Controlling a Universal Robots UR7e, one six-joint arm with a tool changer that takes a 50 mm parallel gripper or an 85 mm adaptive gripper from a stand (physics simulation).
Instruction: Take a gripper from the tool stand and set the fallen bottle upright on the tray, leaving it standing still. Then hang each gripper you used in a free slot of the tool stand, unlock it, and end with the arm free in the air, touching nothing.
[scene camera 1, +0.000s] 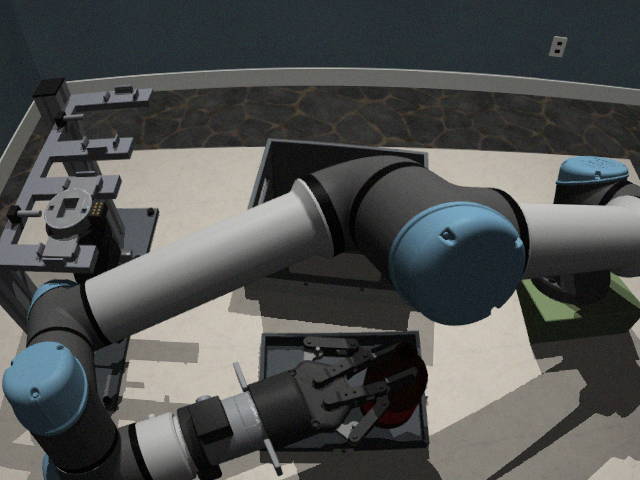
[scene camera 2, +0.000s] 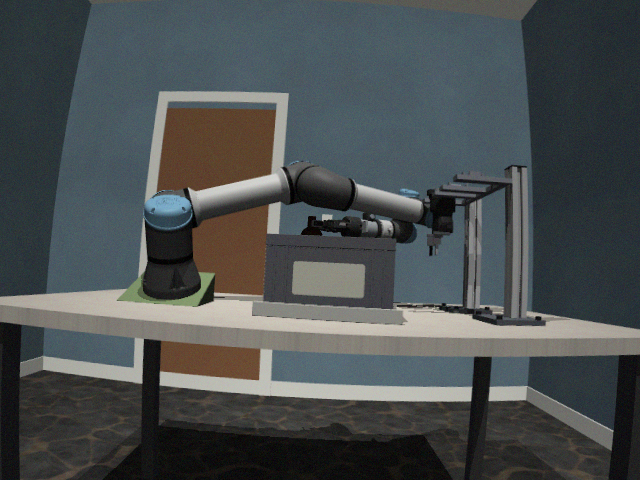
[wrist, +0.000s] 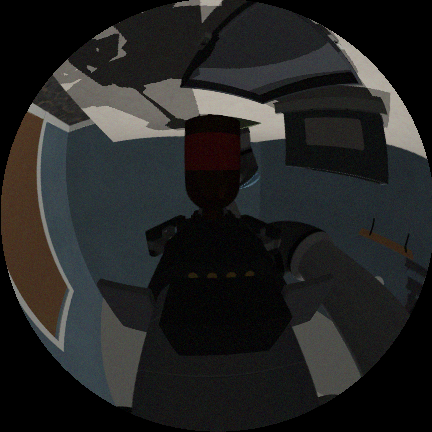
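Pixels of known places: end effector, tool point: (scene camera 1: 244, 423) (scene camera 2: 361, 228); arm's base, origin of the base link: (scene camera 1: 569, 280) (scene camera 2: 172, 286).
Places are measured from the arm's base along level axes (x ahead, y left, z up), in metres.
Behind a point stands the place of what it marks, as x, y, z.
The dark red bottle (scene camera 1: 395, 395) @(0.306, 0.333, 0.191) (scene camera 2: 311, 231) @(0.312, 0.270, 0.188) (wrist: 212, 150) @(0.338, 0.323, 0.130) stands neck up, close to vertical, over the right part of the tray (scene camera 1: 279, 353) @(0.484, 0.203, -0.034) (wrist: 270, 60) @(0.381, 0.248, -0.034). My gripper (scene camera 1: 405, 360) (scene camera 2: 315, 224) (wrist: 212, 215), the adaptive one, lies nearly level and is shut on the bottle's neck. The bottle seems raised above the tray; the gap under its base is not clear, and the bin hides its lower part in scene camera 2. The tool stand (scene camera 1: 142, 98) @(0.713, 0.011, 0.303) (scene camera 2: 515, 242) @(0.852, 0.010, 0.149) carries the other gripper (scene camera 1: 67, 211) (scene camera 2: 442, 214), and other slots are free.
A grey bin (scene camera 1: 299, 160) @(0.512, -0.103, 0.095) (scene camera 2: 279, 273) @(0.326, -0.120, 0.052) (wrist: 295, 145) @(0.314, 0.064, 0.084) stands behind the tray. My elbow and forearm (scene camera 1: 206, 258) @(0.520, 0.269, 0.312) pass above it. The arm's green base block (scene camera 1: 584, 330) @(-0.026, 0.096, -0.008) (scene camera 2: 205, 291) @(0.092, 0.012, -0.006) is to the right in scene camera 1. The forearm's wrist end lies close to the stand.
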